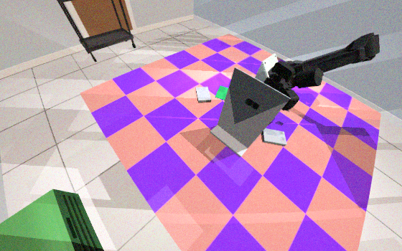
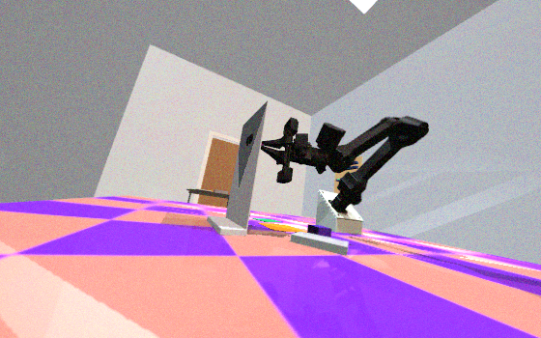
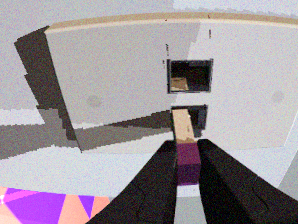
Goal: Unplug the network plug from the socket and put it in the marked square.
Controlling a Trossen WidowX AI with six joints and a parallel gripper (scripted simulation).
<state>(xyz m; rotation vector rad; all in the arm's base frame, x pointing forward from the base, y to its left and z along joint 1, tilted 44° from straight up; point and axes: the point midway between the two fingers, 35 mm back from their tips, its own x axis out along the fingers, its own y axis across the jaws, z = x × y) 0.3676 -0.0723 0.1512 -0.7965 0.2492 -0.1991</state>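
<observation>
The orange marked square is 22 cm below my gripper tip, 14 cm behind it and 4 cm to the right of it. The rest, counted from my gripper tip: green square 22 cm below, 19 cm to the right, 18 cm behind; grey upright panel 9 cm below, 4 cm ahead; network plug right at my gripper tip.
</observation>
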